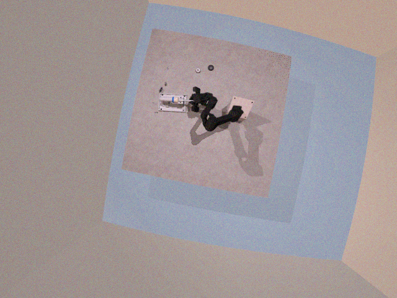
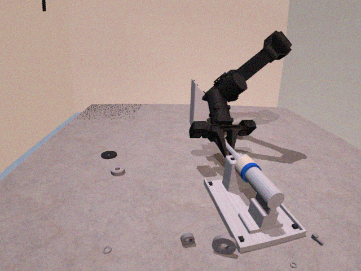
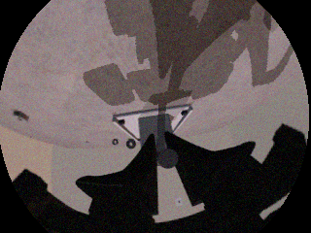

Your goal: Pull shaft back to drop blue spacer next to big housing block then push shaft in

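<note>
Right now my gripper tip is 50 mm short of the thin shaft and 20 mm below it. Also, from my gripper tip: grey ring 40 mm behind, 300 mm to the right, 50 mm below; then bolt 270 mm ahead, 100 mm to the left, 50 mm below; then cream spacer 100 mm ahead, 20 mm above.
</note>
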